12 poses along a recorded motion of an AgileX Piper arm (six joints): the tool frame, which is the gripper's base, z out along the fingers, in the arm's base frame.
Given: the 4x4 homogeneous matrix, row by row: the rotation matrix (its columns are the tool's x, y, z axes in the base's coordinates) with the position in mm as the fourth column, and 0 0 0 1 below. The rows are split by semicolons.
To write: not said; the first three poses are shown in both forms.
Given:
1: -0.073 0.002 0.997 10.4; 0.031 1.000 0.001 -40.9; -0.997 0.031 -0.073 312.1; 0 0 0 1
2: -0.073 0.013 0.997 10.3; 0.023 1.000 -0.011 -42.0; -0.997 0.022 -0.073 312.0; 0 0 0 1
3: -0.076 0.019 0.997 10.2; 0.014 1.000 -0.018 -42.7; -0.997 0.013 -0.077 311.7; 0 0 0 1
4: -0.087 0.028 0.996 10.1; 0.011 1.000 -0.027 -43.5; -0.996 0.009 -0.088 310.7; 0 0 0 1
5: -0.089 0.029 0.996 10.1; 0.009 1.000 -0.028 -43.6; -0.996 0.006 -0.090 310.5; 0 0 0 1
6: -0.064 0.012 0.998 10.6; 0.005 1.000 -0.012 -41.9; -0.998 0.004 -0.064 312.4; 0 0 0 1
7: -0.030 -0.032 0.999 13.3; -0.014 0.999 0.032 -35.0; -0.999 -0.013 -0.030 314.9; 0 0 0 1
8: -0.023 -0.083 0.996 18.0; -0.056 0.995 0.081 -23.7; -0.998 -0.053 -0.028 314.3; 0 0 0 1
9: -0.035 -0.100 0.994 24.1; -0.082 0.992 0.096 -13.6; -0.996 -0.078 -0.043 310.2; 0 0 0 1
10: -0.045 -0.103 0.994 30.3; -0.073 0.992 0.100 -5.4; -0.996 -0.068 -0.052 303.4; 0 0 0 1
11: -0.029 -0.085 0.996 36.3; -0.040 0.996 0.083 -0.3; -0.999 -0.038 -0.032 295.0; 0 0 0 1
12: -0.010 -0.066 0.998 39.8; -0.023 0.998 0.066 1.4; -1.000 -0.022 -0.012 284.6; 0 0 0 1
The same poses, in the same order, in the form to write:
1: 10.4 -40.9 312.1 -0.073 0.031 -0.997 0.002 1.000 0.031
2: 10.3 -42.0 312.0 -0.073 0.023 -0.997 0.013 1.000 0.022
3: 10.2 -42.7 311.7 -0.076 0.014 -0.997 0.019 1.000 0.013
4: 10.1 -43.5 310.7 -0.087 0.011 -0.996 0.028 1.000 0.009
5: 10.1 -43.6 310.5 -0.089 0.009 -0.996 0.029 1.000 0.006
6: 10.6 -41.9 312.4 -0.064 0.005 -0.998 0.012 1.000 0.004
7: 13.3 -35.0 314.9 -0.030 -0.014 -0.999 -0.032 0.999 -0.013
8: 18.0 -23.7 314.3 -0.023 -0.056 -0.998 -0.083 0.995 -0.053
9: 24.1 -13.6 310.2 -0.035 -0.082 -0.996 -0.100 0.992 -0.078
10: 30.3 -5.4 303.4 -0.045 -0.073 -0.996 -0.103 0.992 -0.068
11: 36.3 -0.3 295.0 -0.029 -0.040 -0.999 -0.085 0.996 -0.038
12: 39.8 1.4 284.6 -0.010 -0.023 -1.000 -0.066 0.998 -0.022
